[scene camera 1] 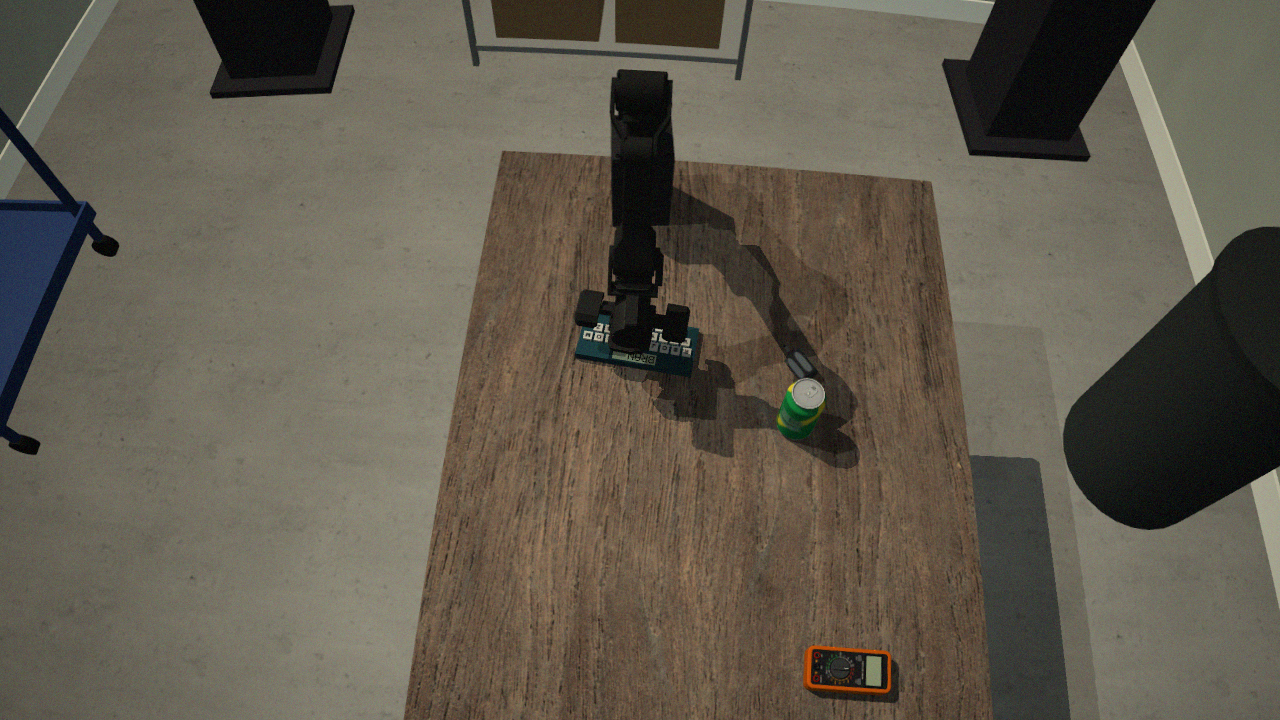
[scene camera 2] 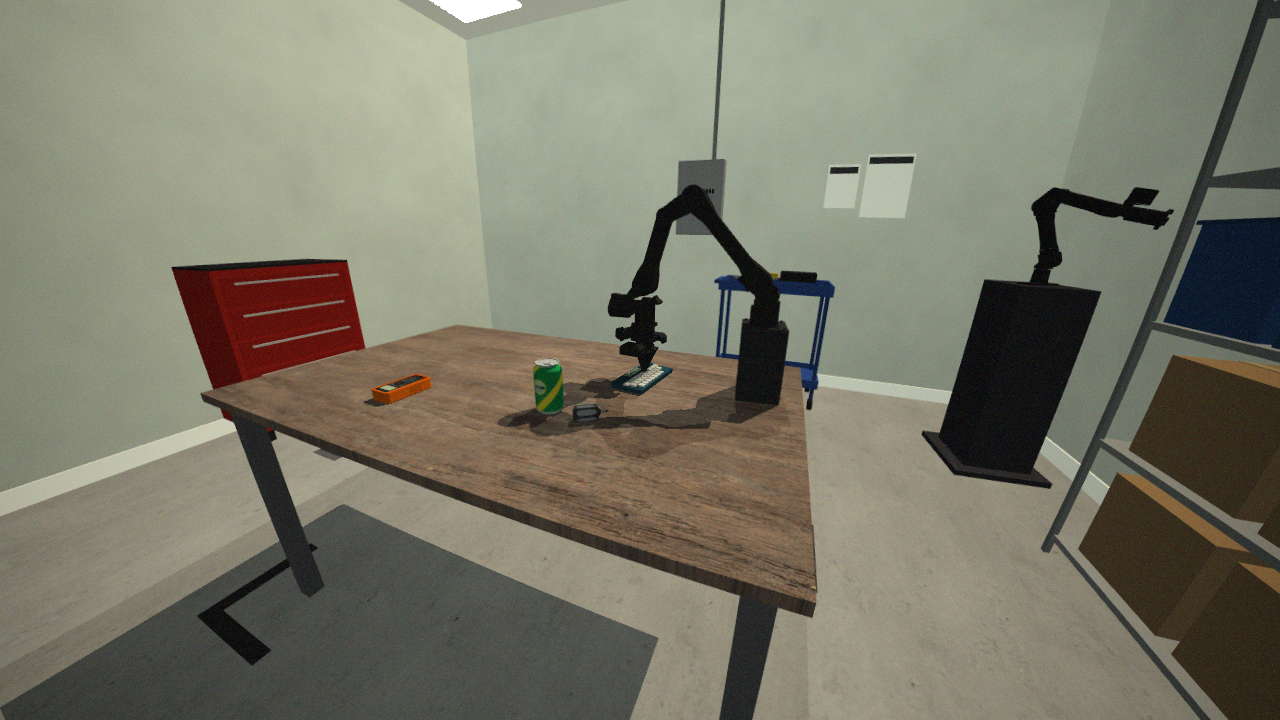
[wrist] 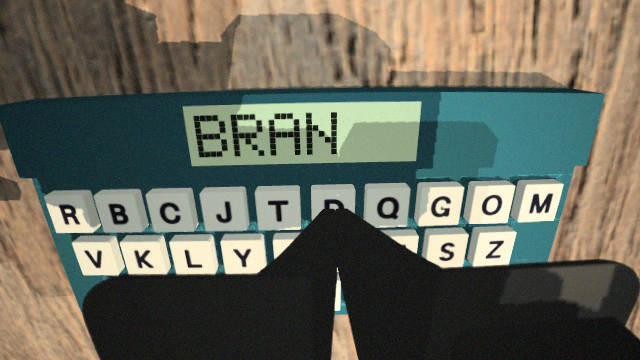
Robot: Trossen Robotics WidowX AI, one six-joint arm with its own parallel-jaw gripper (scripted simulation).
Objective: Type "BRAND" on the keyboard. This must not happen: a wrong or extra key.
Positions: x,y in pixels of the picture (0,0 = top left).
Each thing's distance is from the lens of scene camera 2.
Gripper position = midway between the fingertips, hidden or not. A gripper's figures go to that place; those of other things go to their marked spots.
gripper (scene camera 2: 644,371): 1.09 m
orange multimeter (scene camera 2: 394,391): 1.10 m
